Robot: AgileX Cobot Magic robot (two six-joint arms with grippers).
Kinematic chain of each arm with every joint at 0, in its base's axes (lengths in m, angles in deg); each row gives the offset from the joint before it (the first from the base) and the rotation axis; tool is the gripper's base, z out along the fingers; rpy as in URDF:
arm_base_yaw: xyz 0 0 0.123 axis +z
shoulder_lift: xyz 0 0 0 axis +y
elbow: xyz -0.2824 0 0.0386 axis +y
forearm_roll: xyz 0.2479 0 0.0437 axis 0.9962 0 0.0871
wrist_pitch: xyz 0 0 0 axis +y
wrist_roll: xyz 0.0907 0 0.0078 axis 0.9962 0 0.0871
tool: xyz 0 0 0 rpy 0 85 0
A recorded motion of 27 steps. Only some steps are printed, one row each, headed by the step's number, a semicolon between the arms.
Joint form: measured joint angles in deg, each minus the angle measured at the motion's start. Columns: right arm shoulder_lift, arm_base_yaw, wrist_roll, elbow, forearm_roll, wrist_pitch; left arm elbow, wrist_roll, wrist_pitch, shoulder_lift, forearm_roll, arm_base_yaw.
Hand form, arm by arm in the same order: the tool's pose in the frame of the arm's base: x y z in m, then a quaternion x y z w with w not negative. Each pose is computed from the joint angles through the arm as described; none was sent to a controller.
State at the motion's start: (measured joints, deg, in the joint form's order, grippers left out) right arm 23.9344 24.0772 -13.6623 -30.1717 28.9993 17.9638; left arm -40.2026 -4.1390 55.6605 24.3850 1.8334 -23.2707
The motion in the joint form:
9: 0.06 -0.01 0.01 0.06 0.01 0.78; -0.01 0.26 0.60 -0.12 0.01 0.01
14: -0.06 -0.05 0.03 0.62 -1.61 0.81; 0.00 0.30 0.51 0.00 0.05 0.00
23: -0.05 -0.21 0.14 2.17 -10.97 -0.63; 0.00 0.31 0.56 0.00 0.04 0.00
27: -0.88 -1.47 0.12 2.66 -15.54 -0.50; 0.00 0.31 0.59 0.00 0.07 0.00
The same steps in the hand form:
9: 0.0755 0.0493 0.3344 -0.11675 0.73003 0.27372 0.61522; 0.0551 -0.0210 0.3317 0.15127 0.87518 -0.09222 0.45020
14: 0.0760 0.0487 0.3309 -0.12386 0.73304 0.26130 0.61565; 0.0556 -0.0212 0.3316 0.15175 0.87525 -0.09169 0.45000
23: 0.0802 0.0447 0.3222 -0.16115 0.73367 0.19095 0.63190; 0.0556 -0.0212 0.3316 0.15184 0.87544 -0.09165 0.44961
27: 0.0797 0.0401 0.3199 -0.17428 0.73158 0.15105 0.64157; 0.0556 -0.0212 0.3315 0.15189 0.87555 -0.09134 0.44944

